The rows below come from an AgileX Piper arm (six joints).
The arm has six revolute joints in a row. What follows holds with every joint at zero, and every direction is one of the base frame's. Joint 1 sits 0.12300 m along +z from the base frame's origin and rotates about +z. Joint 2 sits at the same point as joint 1 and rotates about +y. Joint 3 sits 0.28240 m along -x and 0.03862 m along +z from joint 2 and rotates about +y. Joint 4 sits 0.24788 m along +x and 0.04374 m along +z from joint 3 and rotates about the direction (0.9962, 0, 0.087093). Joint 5 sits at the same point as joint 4 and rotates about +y. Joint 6 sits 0.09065 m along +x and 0.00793 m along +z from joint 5 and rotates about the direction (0.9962, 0, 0.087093). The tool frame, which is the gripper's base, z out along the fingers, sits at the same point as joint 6; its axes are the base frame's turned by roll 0.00, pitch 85.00 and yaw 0.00 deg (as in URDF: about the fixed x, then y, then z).
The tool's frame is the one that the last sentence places.
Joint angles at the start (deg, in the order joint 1, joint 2, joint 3, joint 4, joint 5, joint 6):
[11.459 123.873 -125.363 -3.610 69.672 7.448]
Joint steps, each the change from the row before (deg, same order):
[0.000 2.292 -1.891 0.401 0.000 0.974]
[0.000 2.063 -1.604 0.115 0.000 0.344]
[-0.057 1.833 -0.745 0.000 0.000 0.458]
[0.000 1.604 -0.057 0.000 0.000 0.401]
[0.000 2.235 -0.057 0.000 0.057 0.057]
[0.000 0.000 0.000 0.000 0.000 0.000]
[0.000 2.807 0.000 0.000 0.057 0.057]
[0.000 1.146 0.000 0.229 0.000 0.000]
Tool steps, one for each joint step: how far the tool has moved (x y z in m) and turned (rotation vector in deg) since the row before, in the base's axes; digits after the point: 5 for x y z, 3 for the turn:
[0.00786 0.00220 -0.00980 0.749 0.506 -0.825]
[0.00681 0.00156 -0.00957 0.173 0.485 -0.296]
[0.00549 0.00061 -0.01211 -0.018 1.083 -0.470]
[0.00399 0.00080 -0.01371 -0.141 1.529 -0.366]
[0.00483 0.00097 -0.01943 -0.420 2.192 -0.056]
[0.00000 0.00000 0.00000 0.000 0.000 0.000]
[0.00496 0.00100 -0.02499 -0.547 2.808 -0.057]
[0.00164 0.00068 -0.01027 -0.002 1.169 -0.010]

